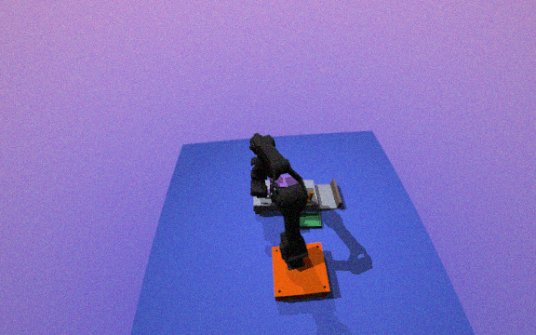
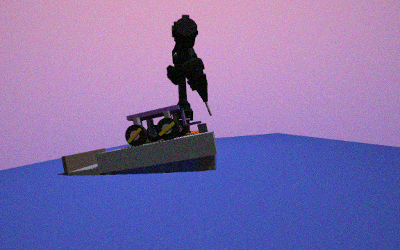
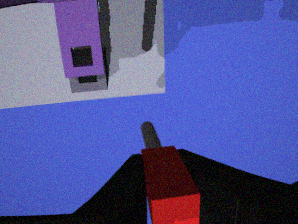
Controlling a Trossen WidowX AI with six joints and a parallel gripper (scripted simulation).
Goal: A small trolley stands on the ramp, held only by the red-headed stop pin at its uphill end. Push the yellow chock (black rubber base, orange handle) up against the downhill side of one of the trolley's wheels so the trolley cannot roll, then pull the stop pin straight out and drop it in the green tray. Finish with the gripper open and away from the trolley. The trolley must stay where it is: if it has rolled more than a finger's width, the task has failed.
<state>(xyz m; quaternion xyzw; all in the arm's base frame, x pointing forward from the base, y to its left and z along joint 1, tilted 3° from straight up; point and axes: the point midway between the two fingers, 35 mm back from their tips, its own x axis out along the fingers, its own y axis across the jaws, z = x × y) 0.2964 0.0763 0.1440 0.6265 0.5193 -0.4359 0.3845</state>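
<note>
The green tray lies 21 cm to the right of my gripper tip, 18 cm below it and 11 cm behind it. Round my gripper tip: trolley 14 cm to the right, 7 cm below, 3 cm ahead; grey ramp 14 cm to the right, 13 cm below, 3 cm ahead; red-headed stop pin right at my gripper tip.
</note>
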